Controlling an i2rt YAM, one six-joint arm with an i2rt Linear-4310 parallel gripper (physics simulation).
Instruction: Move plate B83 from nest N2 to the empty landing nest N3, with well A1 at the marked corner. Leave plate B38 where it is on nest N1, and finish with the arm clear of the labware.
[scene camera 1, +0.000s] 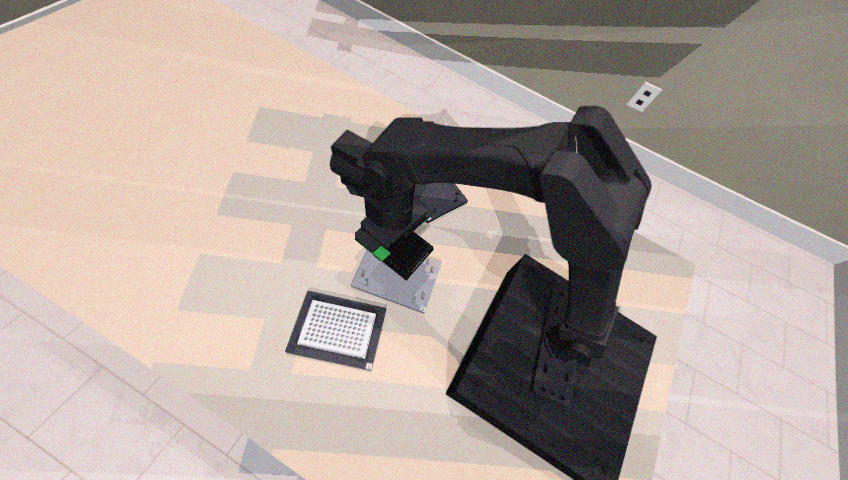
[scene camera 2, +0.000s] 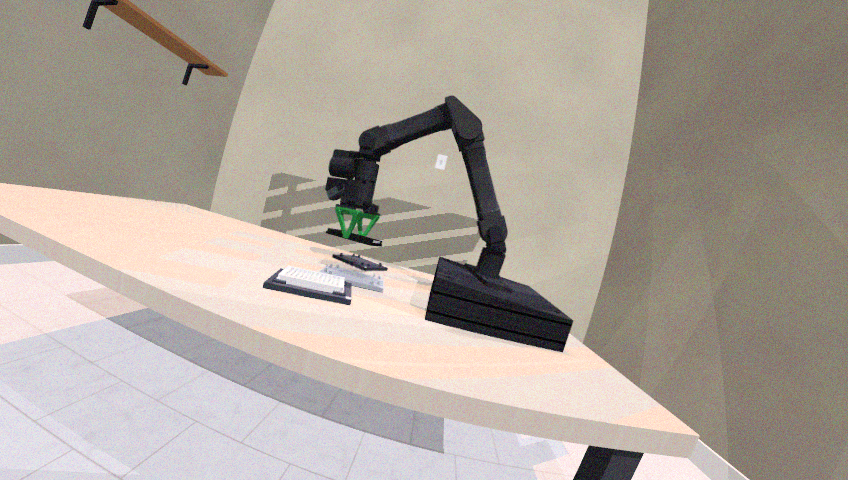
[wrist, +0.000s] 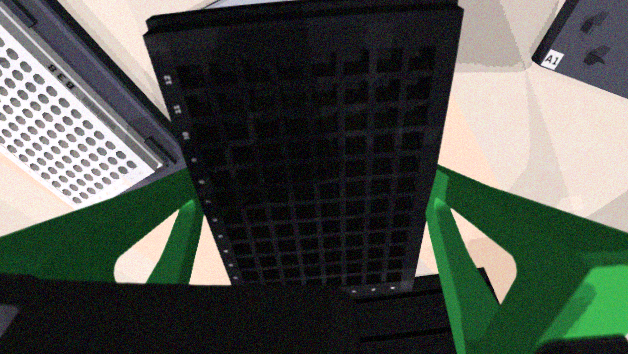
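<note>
My gripper (scene camera 1: 405, 246) (scene camera 2: 355, 234) (wrist: 314, 177), with green fingers, is shut on the long sides of the black plate B83 (scene camera 1: 409, 259) (scene camera 2: 340, 234) (wrist: 320, 150). It holds the plate in the air, near and above the light grey nest N3 (scene camera 1: 380, 282) (scene camera 2: 361, 280). In scene camera 1 the plate looks turned relative to N3. The plate's column 12 end is farthest from the wrist camera. The white plate B38 (scene camera 1: 337, 328) (scene camera 2: 312, 278) (wrist: 60, 130) sits on dark nest N1 (scene camera 1: 332, 356) (scene camera 2: 309, 294) (wrist: 102, 75).
The dark nest N2 (scene camera 1: 449, 199) (scene camera 2: 358, 261) (wrist: 602, 55) holds no plate in scene camera 2 and lies beyond N3. The arm's black base block (scene camera 1: 535, 416) (scene camera 2: 499, 315) stands right of the nests. The table edge (scene camera 2: 380, 377) runs along the front.
</note>
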